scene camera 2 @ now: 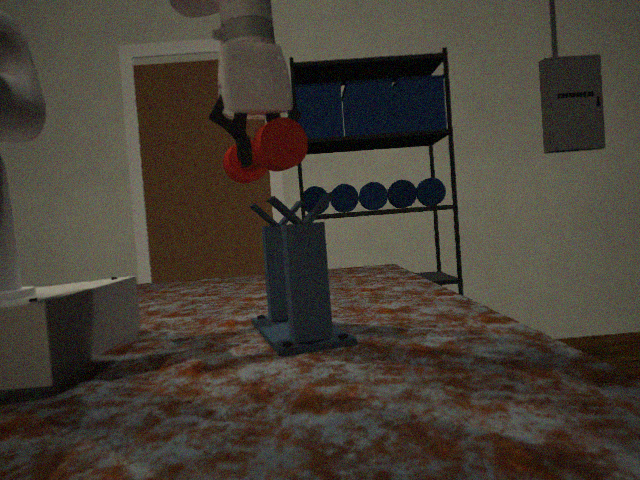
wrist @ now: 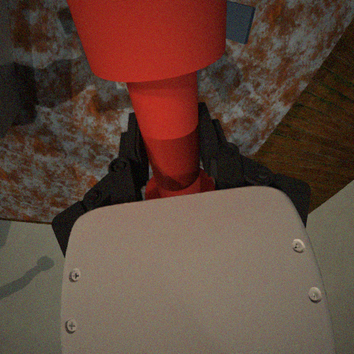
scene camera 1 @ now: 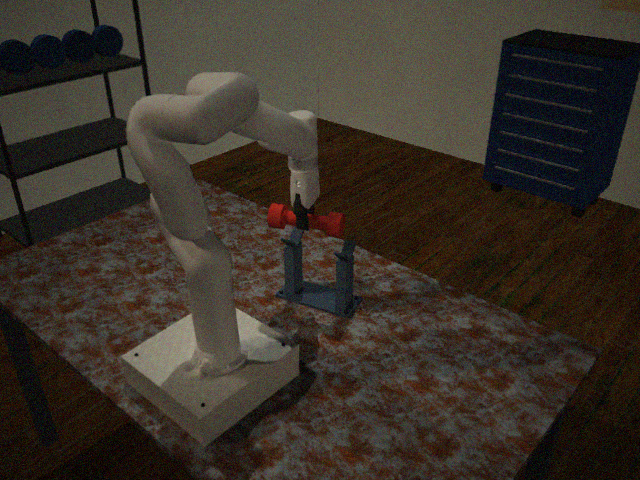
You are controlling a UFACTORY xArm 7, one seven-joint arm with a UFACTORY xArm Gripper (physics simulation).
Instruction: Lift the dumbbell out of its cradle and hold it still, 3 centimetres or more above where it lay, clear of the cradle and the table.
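Frame: origin at the arm's base, x back, y right, z up, level; millimetres.
Seen in the pictures: gripper, fingertip midpoint: (scene camera 2: 261, 165) (scene camera 1: 305, 225); arm's base, origin of the base link: (scene camera 1: 220, 355).
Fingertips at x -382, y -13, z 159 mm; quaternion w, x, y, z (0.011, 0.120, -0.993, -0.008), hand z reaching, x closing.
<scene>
Offsets run from my fingertips to a thing's top centre. Level surfaces: height alone.
The red dumbbell {dx +0, dy +2, dz +48 mm} (scene camera 1: 329, 222) (scene camera 2: 280, 144) (wrist: 167, 110) is in the air above the cradle, roughly level, with a visible gap below it in the scene camera 2 view. My gripper (scene camera 1: 301, 222) (wrist: 169, 123) is shut on its handle, one black finger on each side in the wrist view; in the scene camera 2 view the near dumbbell head hides one finger. The blue-grey cradle {dx -31, dy +20, dz -52 mm} (scene camera 1: 293, 268) (scene camera 2: 308, 281) (wrist: 240, 22) stands upright on the table {dz -245 mm} (scene camera 1: 439, 403) (scene camera 2: 330, 413), its V-shaped arms holding nothing. The dumbbell touches neither cradle nor table.
The white robot base block (scene camera 1: 248, 400) (scene camera 2: 72, 335) stands on the table near the cradle. In the background are a shelf rack with blue round weights (scene camera 1: 77, 45) (scene camera 2: 373, 196), a blue drawer cabinet (scene camera 1: 547, 124), a brown door (scene camera 2: 180, 217) and a grey wall box (scene camera 2: 572, 124).
</scene>
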